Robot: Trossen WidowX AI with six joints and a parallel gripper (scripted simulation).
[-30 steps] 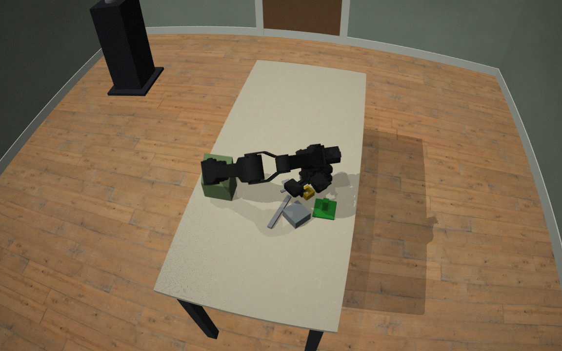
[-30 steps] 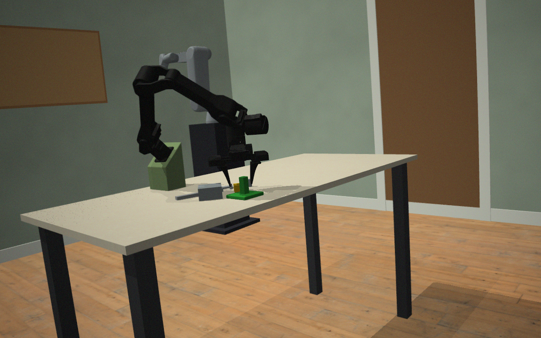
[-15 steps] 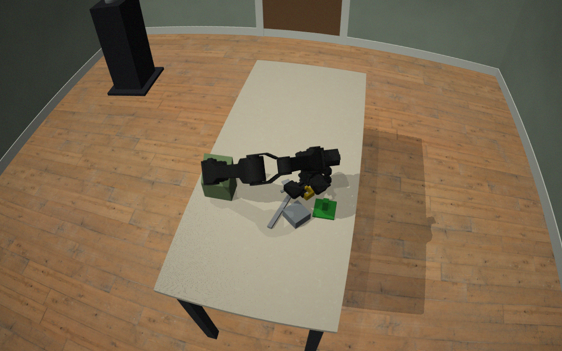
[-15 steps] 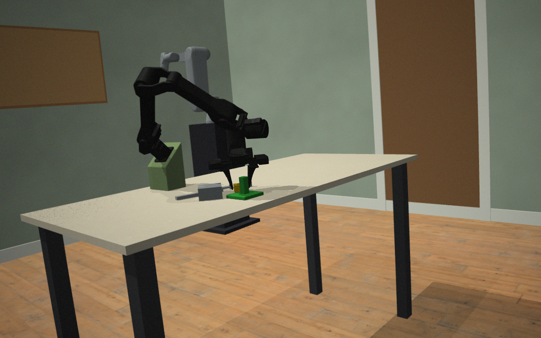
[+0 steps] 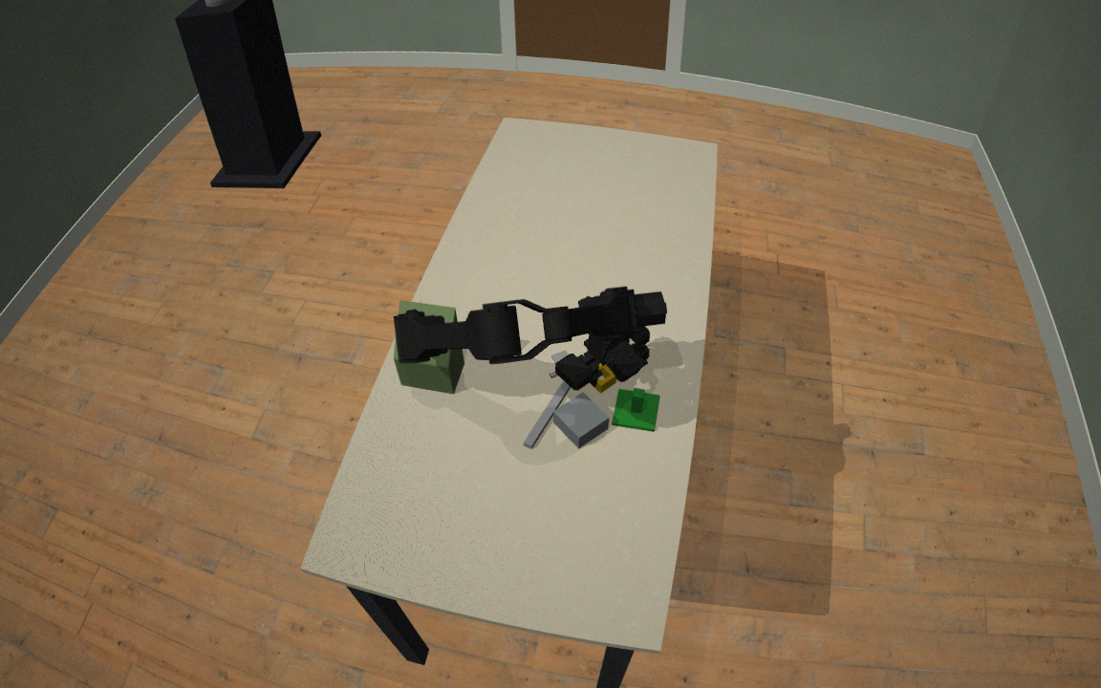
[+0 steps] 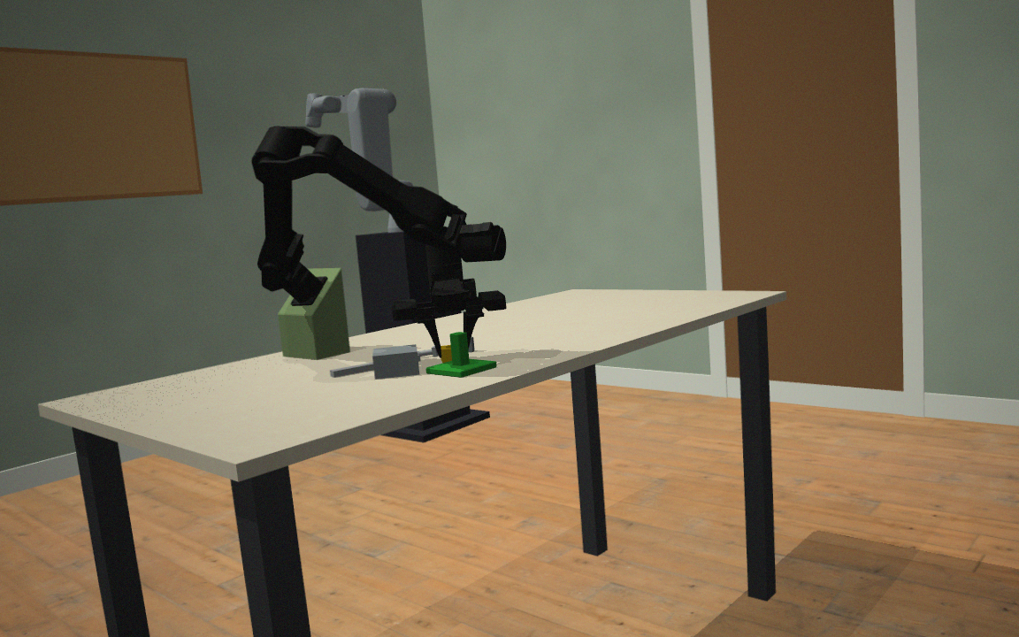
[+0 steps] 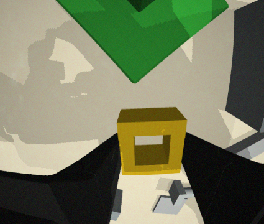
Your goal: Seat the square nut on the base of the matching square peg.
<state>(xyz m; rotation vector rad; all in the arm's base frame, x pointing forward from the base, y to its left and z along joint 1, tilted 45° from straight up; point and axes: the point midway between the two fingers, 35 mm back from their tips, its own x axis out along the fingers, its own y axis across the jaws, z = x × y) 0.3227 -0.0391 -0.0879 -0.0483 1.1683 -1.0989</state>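
Now: the bolt 70 mm behind my hand, 10 mm to the left of it and 30 mm below it. Round my hand: grey bar 90 mm behind, 90 mm to the right, 40 mm below; then grey block 30 mm behind, 110 mm to the right, 20 mm below; then grey cube 30 mm behind, 70 mm to the left, 30 mm below.
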